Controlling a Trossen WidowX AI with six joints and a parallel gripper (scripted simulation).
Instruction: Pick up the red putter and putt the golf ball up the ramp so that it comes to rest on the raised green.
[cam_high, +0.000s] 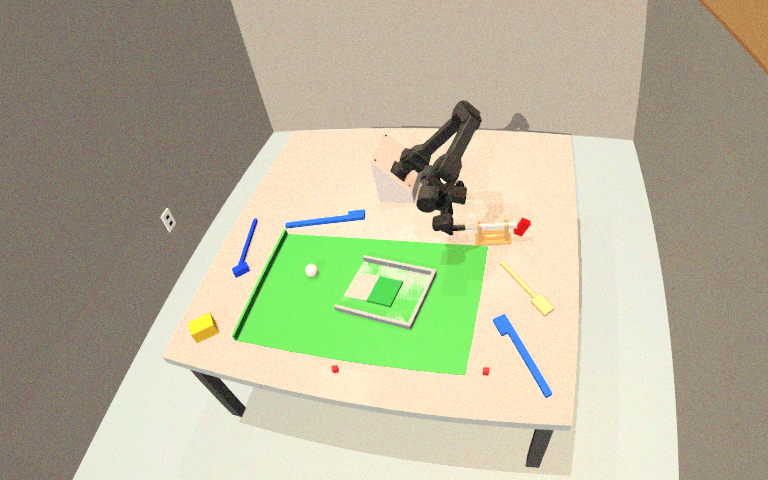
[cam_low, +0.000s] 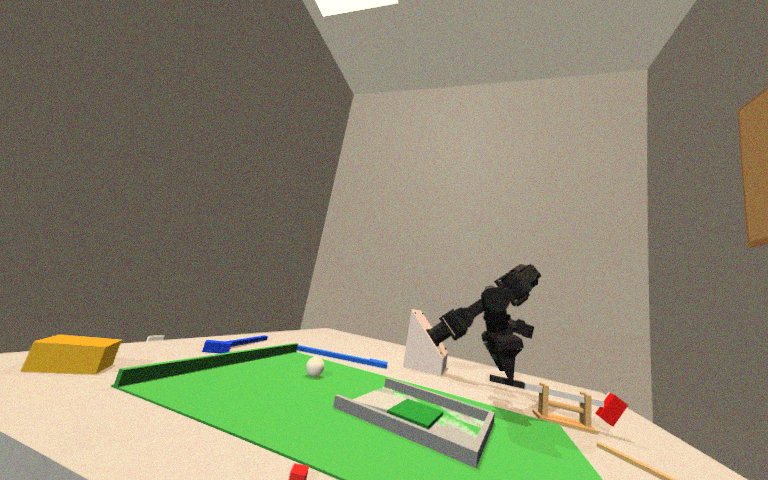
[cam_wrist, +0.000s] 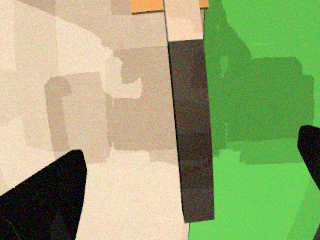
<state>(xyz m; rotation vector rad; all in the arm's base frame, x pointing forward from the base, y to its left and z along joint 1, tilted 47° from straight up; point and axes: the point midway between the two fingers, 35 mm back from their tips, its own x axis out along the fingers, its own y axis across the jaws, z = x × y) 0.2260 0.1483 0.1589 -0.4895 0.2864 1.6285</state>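
The wooden stand is 20 mm behind my gripper tip, 130 mm to the left of it and 40 mm below it. Round my gripper tip: green mat: 260 mm ahead, 250 mm to the right, 80 mm below; then white golf ball: 200 mm ahead, 430 mm to the right, 50 mm below; then green wall: 260 mm ahead, 610 mm to the right, 60 mm below.
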